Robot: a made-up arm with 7 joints. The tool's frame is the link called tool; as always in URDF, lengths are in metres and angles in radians. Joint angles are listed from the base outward.
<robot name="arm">
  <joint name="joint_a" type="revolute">
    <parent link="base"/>
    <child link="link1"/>
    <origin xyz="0 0 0.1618" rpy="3.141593 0 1.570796"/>
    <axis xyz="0 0 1"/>
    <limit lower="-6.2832" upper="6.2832"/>
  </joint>
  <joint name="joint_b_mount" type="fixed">
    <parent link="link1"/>
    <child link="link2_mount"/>
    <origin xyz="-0.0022 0 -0.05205" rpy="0 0 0"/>
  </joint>
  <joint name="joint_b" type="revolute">
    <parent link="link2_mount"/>
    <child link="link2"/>
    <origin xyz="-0.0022 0 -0.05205" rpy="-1.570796 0 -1.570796"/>
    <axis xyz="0 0 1"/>
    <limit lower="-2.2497" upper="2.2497"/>
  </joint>
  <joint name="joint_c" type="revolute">
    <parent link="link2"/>
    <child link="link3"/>
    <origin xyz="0 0.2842 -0.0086" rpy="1.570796 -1.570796 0"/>
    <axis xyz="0 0 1"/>
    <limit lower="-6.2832" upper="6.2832"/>
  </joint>
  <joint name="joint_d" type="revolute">
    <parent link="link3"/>
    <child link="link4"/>
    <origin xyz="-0.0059 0 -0.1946" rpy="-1.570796 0 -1.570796"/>
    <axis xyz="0 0 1"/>
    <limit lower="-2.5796" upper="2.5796"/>
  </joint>
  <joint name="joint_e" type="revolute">
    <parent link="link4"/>
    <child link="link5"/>
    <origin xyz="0 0.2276 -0.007" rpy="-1.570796 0 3.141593"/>
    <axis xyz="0 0 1"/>
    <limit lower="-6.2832" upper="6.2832"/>
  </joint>
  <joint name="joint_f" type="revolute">
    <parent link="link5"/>
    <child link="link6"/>
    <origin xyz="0 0.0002 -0.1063" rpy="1.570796 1.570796 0"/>
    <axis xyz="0 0 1"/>
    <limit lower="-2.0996" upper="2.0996"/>
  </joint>
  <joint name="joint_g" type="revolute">
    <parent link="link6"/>
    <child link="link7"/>
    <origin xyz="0.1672 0 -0.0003" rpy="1.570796 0 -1.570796"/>
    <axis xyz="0 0 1"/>
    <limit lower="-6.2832" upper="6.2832"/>
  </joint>
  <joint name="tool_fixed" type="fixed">
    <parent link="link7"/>
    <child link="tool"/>
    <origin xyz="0 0 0" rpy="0 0 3.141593"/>
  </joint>
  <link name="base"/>
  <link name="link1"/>
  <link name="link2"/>
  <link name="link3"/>
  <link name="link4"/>
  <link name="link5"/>
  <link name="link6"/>
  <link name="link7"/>
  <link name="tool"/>
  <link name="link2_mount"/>
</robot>
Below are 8 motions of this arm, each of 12 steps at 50 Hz.
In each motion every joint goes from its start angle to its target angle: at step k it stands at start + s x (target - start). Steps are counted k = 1, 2, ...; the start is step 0. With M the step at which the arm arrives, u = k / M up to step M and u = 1 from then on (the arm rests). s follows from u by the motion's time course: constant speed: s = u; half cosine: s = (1 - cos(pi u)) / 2; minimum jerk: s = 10 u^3 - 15 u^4 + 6 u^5.
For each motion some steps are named. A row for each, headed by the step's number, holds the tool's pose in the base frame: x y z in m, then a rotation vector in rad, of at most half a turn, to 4 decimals.
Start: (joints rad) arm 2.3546 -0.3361 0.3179 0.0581 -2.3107 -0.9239 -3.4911
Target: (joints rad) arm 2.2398 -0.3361 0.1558 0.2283 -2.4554 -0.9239 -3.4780
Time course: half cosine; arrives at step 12
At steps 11, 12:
11: -0.0352 0.1813 1.1555 -0.5061 2.2194 -0.2679
12: -0.0363 0.1794 1.1554 -0.5120 2.2162 -0.2613

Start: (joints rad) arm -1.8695 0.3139 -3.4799 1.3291 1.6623 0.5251 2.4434
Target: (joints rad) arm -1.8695 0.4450 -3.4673 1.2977 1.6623 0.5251 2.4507
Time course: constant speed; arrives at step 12
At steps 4, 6, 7, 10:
4: 0.1365 -0.1942 0.9973 -2.0033 -0.9506 -0.4404
6: 0.1302 -0.1779 1.0041 -2.0265 -0.9641 -0.4411
7: 0.1271 -0.1697 1.0073 -2.0380 -0.9709 -0.4415
10: 0.1175 -0.1448 1.0164 -2.0727 -0.9913 -0.4426

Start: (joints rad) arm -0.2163 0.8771 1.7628 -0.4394 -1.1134 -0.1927 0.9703
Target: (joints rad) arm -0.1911 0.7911 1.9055 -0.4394 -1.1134 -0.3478 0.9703
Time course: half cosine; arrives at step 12
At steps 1, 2, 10, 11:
1: 0.6478 0.3625 0.8560 1.8866 -1.1702 -0.1004
2: 0.6457 0.3617 0.8582 1.8856 -1.1773 -0.0881
10: 0.6078 0.3487 0.8942 1.8533 -1.2917 0.1266
11: 0.6055 0.3480 0.8961 1.8506 -1.2977 0.1390

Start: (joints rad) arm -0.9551 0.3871 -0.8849 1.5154 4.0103 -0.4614 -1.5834
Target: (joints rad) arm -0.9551 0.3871 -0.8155 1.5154 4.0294 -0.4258 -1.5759
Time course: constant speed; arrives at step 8
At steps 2, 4, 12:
2: 0.0402 0.5995 0.5519 0.9663 -0.3445 0.6025
4: 0.0478 0.6008 0.5509 0.9660 -0.3580 0.5977
12: 0.0630 0.6030 0.5491 0.9650 -0.3849 0.5886

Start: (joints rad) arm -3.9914 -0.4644 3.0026 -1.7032 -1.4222 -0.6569 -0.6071
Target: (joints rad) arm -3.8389 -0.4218 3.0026 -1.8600 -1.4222 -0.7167 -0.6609
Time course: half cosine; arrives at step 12
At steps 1, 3, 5, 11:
1: -0.0188 -0.2686 0.8217 -0.3532 2.2500 1.9931
3: -0.0269 -0.2722 0.8110 -0.3547 2.2084 1.9984
5: -0.0409 -0.2773 0.7923 -0.3582 2.1371 2.0041
11: -0.0773 -0.2845 0.7407 -0.3741 1.9475 1.9976

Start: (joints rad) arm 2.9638 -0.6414 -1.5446 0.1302 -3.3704 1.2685 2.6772
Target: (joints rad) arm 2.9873 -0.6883 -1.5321 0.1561 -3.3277 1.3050 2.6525
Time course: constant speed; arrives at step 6
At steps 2, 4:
2: 0.4753 0.1999 0.9880 2.0001 -0.3612 0.2831
4: 0.4896 0.1962 0.9778 1.9813 -0.3617 0.2543

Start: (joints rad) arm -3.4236 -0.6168 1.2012 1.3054 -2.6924 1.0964 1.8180
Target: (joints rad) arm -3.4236 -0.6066 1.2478 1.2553 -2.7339 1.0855 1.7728
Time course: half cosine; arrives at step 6
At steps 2, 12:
2: 0.1712 0.3938 0.9544 0.3905 -2.9584 0.1487
12: 0.1888 0.3980 0.9584 0.3871 -2.9244 0.1482

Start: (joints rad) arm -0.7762 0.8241 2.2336 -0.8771 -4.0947 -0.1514 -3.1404
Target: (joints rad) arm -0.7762 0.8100 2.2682 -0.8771 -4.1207 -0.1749 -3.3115
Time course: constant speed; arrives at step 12
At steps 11, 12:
11: 0.3538 0.7210 0.6440 1.6616 -0.1366 -0.3821
12: 0.3547 0.7205 0.6442 1.6630 -0.1280 -0.3956

